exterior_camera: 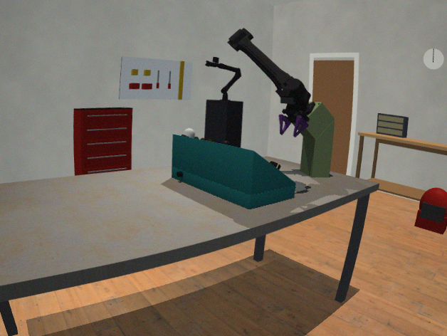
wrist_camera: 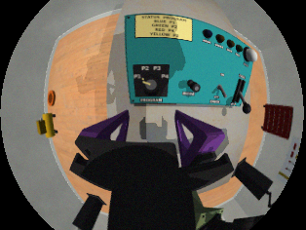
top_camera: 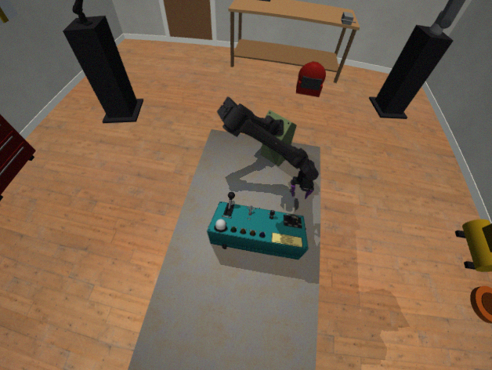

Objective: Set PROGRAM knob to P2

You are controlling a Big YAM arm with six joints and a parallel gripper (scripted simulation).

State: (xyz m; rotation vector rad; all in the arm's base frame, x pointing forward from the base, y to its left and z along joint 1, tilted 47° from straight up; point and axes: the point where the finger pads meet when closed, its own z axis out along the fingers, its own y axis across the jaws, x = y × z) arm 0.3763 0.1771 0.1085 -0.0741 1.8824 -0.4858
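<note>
My gripper is now 130 mm to the left of the small black knob, 120 mm above it and 40 mm short of it. Also, from my hand: toggle 250 mm to the right, 130 mm below, 10 mm ahead; then black-ball lever 360 mm to the right, 120 mm below, 40 mm behind; then teal console 190 mm to the right, 150 mm below, 60 mm ahead.
</note>
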